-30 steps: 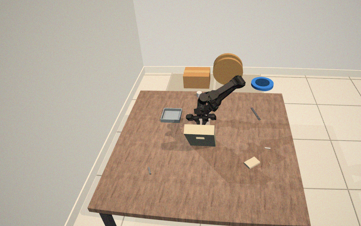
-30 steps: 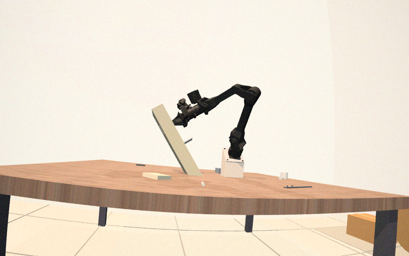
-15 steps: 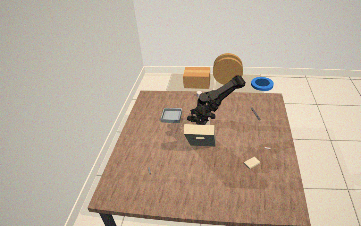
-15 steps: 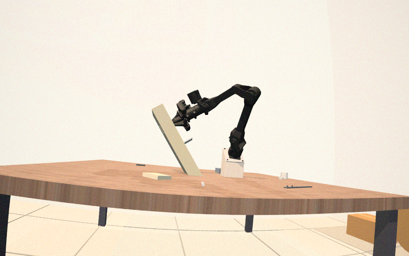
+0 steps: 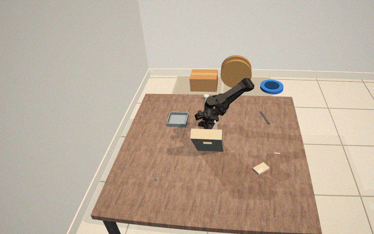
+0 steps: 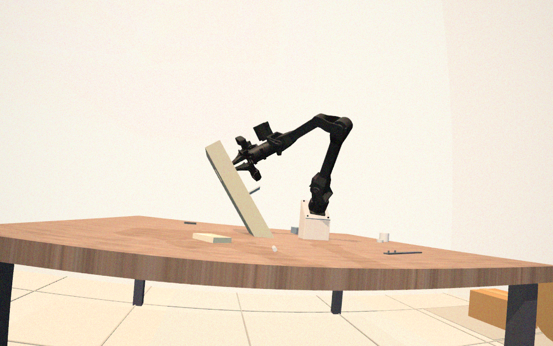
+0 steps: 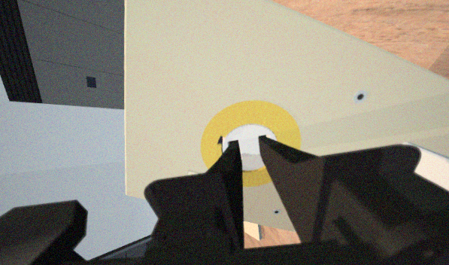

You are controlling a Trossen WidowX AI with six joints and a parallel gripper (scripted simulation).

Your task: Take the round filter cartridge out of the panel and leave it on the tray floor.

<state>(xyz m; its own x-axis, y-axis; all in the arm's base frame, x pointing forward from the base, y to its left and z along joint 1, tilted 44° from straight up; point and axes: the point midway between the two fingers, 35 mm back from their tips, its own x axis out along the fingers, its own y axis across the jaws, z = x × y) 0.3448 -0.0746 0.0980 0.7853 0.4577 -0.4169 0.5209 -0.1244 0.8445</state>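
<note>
My gripper tip is now 1 cm short of the filter cartridge and 1 cm above it. Round my gripper tip: beige service panel: 8 cm below, 4 cm behind; beige block: 34 cm to the left, 24 cm below, 2 cm ahead; small white peg: 45 cm to the left, 24 cm below, 13 cm behind.
</note>
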